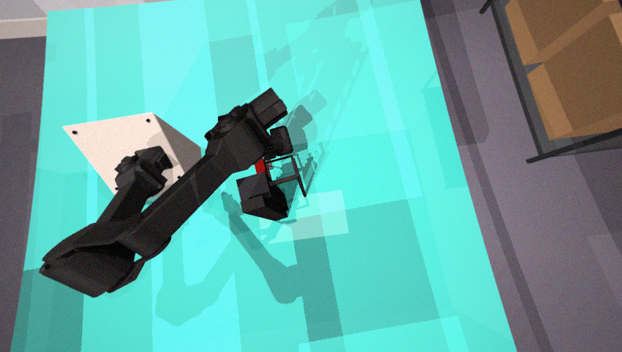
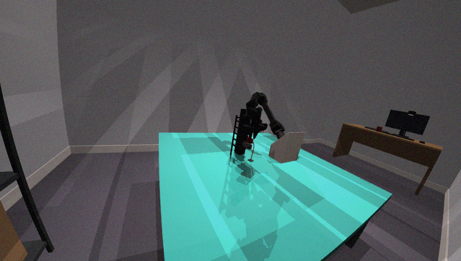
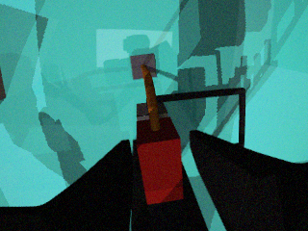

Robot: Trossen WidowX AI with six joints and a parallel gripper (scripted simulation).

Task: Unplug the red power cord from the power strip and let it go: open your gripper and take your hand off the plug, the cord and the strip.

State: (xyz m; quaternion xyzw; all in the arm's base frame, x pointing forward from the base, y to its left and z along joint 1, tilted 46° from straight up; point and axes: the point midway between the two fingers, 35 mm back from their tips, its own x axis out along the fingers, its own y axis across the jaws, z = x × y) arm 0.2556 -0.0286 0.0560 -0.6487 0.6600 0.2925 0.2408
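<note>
My gripper tip is now 1 cm short of the red plug, 4 cm to the left of it and 1 cm above it.
</note>
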